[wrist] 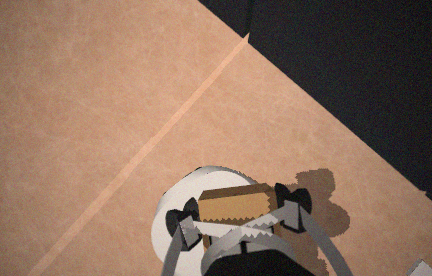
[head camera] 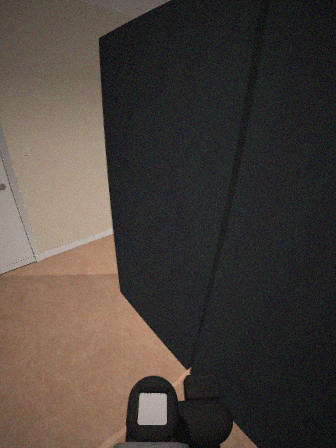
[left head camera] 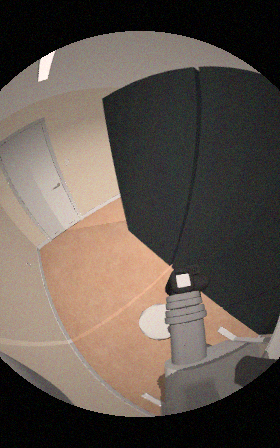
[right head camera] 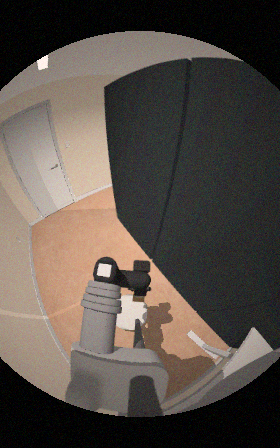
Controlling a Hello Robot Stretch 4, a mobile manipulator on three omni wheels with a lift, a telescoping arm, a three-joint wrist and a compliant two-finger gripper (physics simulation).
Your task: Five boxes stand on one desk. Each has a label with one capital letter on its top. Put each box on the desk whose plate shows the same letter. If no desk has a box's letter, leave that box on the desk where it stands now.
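A brown box (wrist: 234, 206) (right head camera: 139, 299) is between the two fingers of my gripper (wrist: 237, 206) in the wrist view, with a finger pad against each side. The gripper is shut on it and holds it above the floor, over part of a white round disc. No letter label on the box can be read in these frames. In the right head view the box is a small brown patch under the dark wrist. In the left head view the arm hides it. The other boxes and the lettered plates do not show.
A tall black partition (head camera: 170, 150) (left head camera: 155, 160) (right head camera: 142, 150) (wrist: 345, 60) stands close on the right. The white round disc (left head camera: 154, 322) (right head camera: 129, 314) (wrist: 172, 240) is low beneath the wrist. A grey door (head camera: 12, 230) (left head camera: 32, 175) (right head camera: 30, 160) is at the left. Pale leg-like pieces (left head camera: 227, 334) (right head camera: 196, 339) show lower right.
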